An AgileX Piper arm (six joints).
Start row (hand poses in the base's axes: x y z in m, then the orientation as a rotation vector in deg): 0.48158 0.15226 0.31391 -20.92 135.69 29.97
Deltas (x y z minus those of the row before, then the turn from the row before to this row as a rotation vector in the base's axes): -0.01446 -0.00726 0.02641 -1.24 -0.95 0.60; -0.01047 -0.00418 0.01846 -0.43 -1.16 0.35; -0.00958 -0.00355 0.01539 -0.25 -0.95 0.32; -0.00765 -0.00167 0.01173 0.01 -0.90 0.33; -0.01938 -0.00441 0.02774 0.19 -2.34 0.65; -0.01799 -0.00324 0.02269 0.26 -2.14 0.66; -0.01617 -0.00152 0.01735 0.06 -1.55 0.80; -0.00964 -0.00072 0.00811 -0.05 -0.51 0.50; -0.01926 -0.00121 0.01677 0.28 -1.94 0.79; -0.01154 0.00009 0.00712 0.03 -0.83 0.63; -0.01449 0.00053 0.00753 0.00 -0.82 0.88; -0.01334 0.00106 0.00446 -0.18 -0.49 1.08; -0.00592 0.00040 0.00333 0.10 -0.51 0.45; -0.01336 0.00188 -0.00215 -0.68 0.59 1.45; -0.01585 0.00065 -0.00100 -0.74 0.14 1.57; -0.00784 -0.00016 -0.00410 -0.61 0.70 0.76; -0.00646 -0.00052 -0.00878 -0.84 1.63 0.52; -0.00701 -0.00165 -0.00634 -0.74 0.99 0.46; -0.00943 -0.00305 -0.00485 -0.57 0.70 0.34; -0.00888 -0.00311 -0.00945 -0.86 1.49 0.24
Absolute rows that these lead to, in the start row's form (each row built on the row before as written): 0.46712 0.14500 0.34032 -22.37 135.15 28.52; 0.45665 0.14082 0.35878 -23.17 134.14 27.83; 0.44707 0.13727 0.37417 -23.81 133.28 27.40; 0.43942 0.13560 0.38590 -24.33 132.37 27.29; 0.42004 0.13119 0.41364 -25.33 129.98 27.09; 0.40205 0.12795 0.43633 -26.26 127.75 27.03; 0.38588 0.12643 0.45368 -27.35 126.13 27.01; 0.37624 0.12571 0.46179 -28.01 125.58 27.05; 0.35698 0.12450 0.47856 -29.00 123.51 27.11; 0.34544 0.12459 0.48568 -29.79 122.60 27.20; 0.33095 0.12512 0.49321 -30.86 121.67 27.40; 0.31761 0.12618 0.49767 -32.20 121.07 27.64; 0.31169 0.12658 0.50100 -32.70 120.47 27.81; 0.29833 0.12846 0.49885 -34.58 120.98 28.16; 0.28248 0.12911 0.49785 -36.69 121.04 28.33; 0.27464 0.12895 0.49375 -37.78 121.75 28.41; 0.26818 0.12843 0.48497 -38.63 123.47 28.52; 0.26117 0.12678 0.47863 -39.43 124.57 28.42; 0.25174 0.12373 0.47378 -40.04 125.36 28.30; 0.24286 0.12062 0.46433 -40.61 127.02 28.18
